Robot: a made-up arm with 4 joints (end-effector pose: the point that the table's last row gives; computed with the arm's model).
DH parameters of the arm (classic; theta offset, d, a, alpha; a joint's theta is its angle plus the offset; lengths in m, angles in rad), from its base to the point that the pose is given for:
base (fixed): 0 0.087 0 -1.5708
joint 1: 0 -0.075 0.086 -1.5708
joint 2: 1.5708 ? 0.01 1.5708
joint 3: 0 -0.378 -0.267 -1.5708
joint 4: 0.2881 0 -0.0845 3.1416
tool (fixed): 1.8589 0.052 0 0
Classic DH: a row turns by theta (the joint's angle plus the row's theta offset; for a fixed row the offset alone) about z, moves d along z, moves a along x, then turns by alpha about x.
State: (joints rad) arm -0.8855 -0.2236 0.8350 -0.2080
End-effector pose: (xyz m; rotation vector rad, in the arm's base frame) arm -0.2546 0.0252 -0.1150 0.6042 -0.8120 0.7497
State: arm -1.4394 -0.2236 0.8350 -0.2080
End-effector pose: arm -0.1103 0.0252 -0.2187 0.3959 -1.3193 0.9328
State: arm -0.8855 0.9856 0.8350 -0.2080
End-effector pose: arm -0.0302 0.3379 0.1595 1.0189 -1.2826 -0.3823
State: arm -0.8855 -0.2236 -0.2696 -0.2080
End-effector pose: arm -0.0141 0.1765 -0.3560 -0.4434 -0.8680 0.2802
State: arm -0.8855 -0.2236 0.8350 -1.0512
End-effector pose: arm -0.2793 -0.0044 -0.1724 0.2380 -1.0738 1.5120
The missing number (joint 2, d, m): 0.226
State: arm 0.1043 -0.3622 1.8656 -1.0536
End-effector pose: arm -0.2583 -0.3747 0.1871 1.9023 -0.6094 0.8527
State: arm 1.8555 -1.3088 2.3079 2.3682
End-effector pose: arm -0.1616 -0.4481 -0.0428 0.7479 -1.9582 -0.1717
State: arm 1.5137 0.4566 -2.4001 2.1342
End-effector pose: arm -0.4158 -0.0450 0.3220 -1.6403 -1.0340 0.4129
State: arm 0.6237 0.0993 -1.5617 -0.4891
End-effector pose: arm -0.5815 0.0091 -0.2034 -1.3881 0.9458 0.7825
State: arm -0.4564 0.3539 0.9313 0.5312
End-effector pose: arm -0.1738 0.1678 0.0747 1.1220 -0.3093 -0.5834
